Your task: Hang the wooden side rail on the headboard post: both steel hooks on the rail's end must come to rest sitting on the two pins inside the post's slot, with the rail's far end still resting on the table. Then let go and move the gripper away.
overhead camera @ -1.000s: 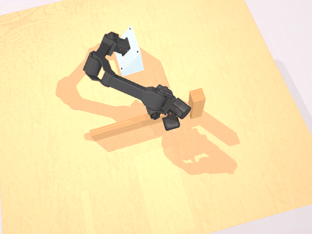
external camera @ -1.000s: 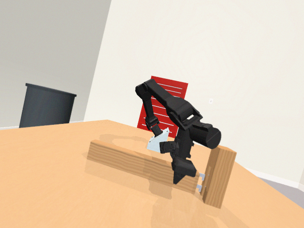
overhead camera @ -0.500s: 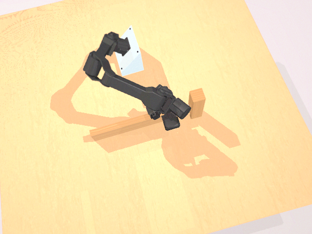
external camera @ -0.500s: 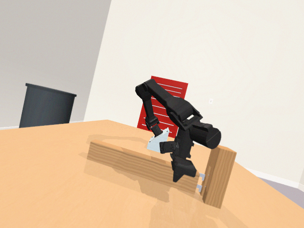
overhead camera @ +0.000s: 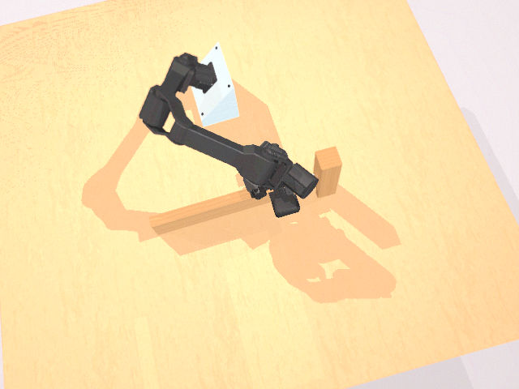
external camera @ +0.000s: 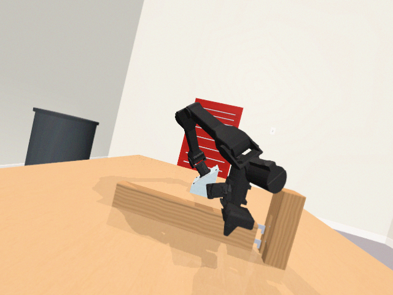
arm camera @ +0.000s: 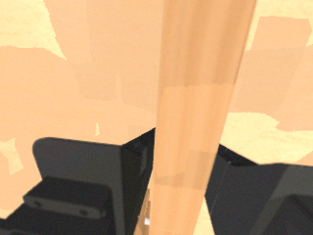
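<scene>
Right now the headboard post is 10 mm ahead of my gripper tip, 120 mm to the left of it and 70 mm above it.
</scene>
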